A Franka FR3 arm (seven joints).
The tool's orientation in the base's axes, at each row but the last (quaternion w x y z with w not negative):
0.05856, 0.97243, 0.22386, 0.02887
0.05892, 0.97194, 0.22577, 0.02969
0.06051, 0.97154, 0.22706, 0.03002
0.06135, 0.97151, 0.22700, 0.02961
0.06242, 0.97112, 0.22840, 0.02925
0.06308, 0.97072, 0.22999, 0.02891
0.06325, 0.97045, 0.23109, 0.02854
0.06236, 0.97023, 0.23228, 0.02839
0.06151, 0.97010, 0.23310, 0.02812
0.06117, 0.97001, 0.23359, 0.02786
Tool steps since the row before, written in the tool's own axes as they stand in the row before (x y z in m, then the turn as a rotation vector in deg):
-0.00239, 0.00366, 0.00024, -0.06, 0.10, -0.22
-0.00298, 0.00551, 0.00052, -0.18, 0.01, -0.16
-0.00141, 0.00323, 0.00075, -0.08, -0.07, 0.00
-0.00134, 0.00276, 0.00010, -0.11, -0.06, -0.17
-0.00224, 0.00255, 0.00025, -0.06, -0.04, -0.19
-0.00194, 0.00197, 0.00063, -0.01, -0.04, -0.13
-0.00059, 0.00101, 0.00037, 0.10, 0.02, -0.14
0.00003, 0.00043, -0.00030, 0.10, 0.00, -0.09
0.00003, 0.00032, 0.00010, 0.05, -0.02, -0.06
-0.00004, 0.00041, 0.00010, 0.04, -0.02, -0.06
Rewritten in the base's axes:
-0.00055, -0.00434, 0.00015, -0.03, -0.09, 0.23
-0.00023, -0.00628, 0.00010, -0.17, -0.07, 0.15
0.00022, -0.00358, -0.00036, -0.10, 0.03, -0.01
0.00002, -0.00306, 0.00023, -0.14, 0.02, 0.16
-0.00086, -0.00329, 0.00003, -0.09, 0.03, 0.18
-0.00081, -0.00269, -0.00041, -0.04, 0.05, 0.12
-0.00005, -0.00120, -0.00024, 0.09, 0.04, 0.14
0.00019, -0.00033, 0.00036, 0.08, 0.06, 0.09
0.00018, -0.00028, -0.00006, 0.03, 0.05, 0.06
0.00016, -0.00039, -0.00005, 0.02, 0.04, 0.06

